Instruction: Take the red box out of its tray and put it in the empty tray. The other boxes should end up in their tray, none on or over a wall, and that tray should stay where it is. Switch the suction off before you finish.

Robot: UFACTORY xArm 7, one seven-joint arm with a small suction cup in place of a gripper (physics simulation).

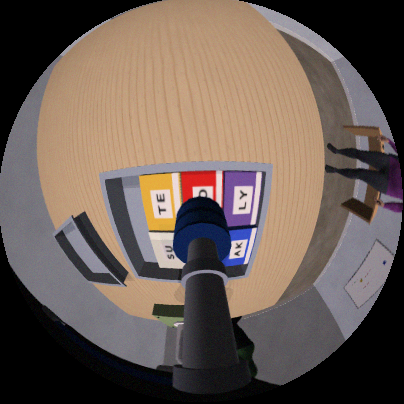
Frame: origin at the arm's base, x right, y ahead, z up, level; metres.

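Seen in the pictures: end effector, tool point: (199, 218).
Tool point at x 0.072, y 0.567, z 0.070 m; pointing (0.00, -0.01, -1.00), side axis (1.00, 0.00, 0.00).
Observation:
Pixels of each thing's top centre, then the offset from my tool point to it. "pt": a spot on its surface instead.
- red box, middle of its top: (202, 200) dz -0.088, dx +0.005, dy -0.021 m
- large grey tray, surface spot: (185, 167) pt dz -0.077, dx -0.013, dy +0.025 m
- yellow box, middle of its top: (161, 204) dz -0.080, dx -0.049, dy -0.020 m
- purple box, middle of its top: (242, 200) dz -0.084, dx +0.060, dy -0.022 m
- white box, middle of its top: (169, 252) dz -0.076, dx -0.051, dy -0.101 m
- blue box, middle of its top: (237, 249) dz -0.076, dx +0.059, dy -0.103 m
- smaller empty tray, middle of its top: (79, 259) dz -0.077, dx -0.360, dy -0.182 m
The red box (201, 181) lies in the top row of the large grey tray (185, 167), between the yellow box (150, 200) marked TE and the purple box (232, 207) marked LY. It looks level with both. A white box (161, 239) marked SU and a blue box (248, 240) marked AK lie in the lower row. My suction cup (200, 212) is over the lower part of the red box and hides it and the middle of the lower row. I see nothing lifted on the cup; contact is hidden. The smaller empty tray (86, 249) stands to the left.
The large tray has a free strip along its left side, beside the yellow box. A green block (169, 311) stands at the table's lower edge, partly behind my arm. Beyond the table's right edge are a person in purple (395, 175) and a wooden piece of furniture (358, 208).

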